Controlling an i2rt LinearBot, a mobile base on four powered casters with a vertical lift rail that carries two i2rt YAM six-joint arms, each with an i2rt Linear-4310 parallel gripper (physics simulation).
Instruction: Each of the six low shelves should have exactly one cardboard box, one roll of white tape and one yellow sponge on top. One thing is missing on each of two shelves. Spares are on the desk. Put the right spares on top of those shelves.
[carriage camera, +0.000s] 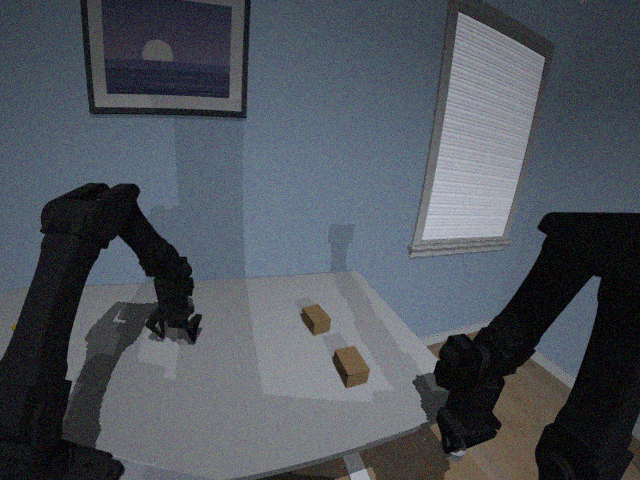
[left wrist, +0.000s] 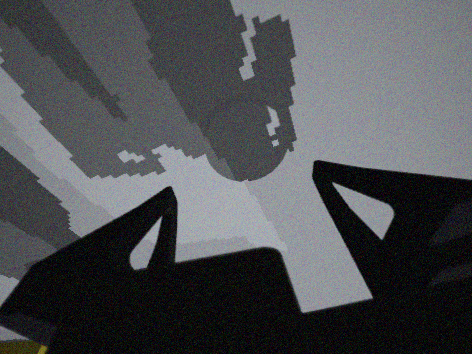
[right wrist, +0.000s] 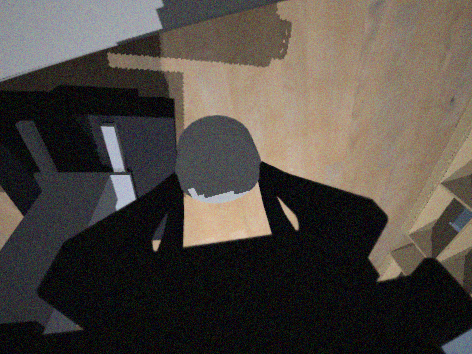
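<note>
My left gripper (carriage camera: 178, 339) (left wrist: 244, 181) is open and empty above the desk. A round white thing, which looks like a tape roll (left wrist: 245, 137), lies in shadow on the desk just beyond its fingertips in the left wrist view. My right gripper (carriage camera: 453, 448) (right wrist: 219, 175) is shut on a roll of white tape (right wrist: 217, 150), grey in shadow, and holds it past the desk's front right corner, over the floor. Two cardboard boxes (carriage camera: 316, 319) (carriage camera: 351, 366) lie on the right part of the desk. A bit of yellow (carriage camera: 13, 327) (left wrist: 22, 347) shows at the left; its shape is cut off.
The white desk (carriage camera: 217, 413) ends at a curved front edge. Part of the dark base (right wrist: 150, 145) shows at the left of the right wrist view. Light wooden pieces (right wrist: 407, 257) stand on the wooden floor (right wrist: 320, 115) at its right edge; which shelves they are is unclear.
</note>
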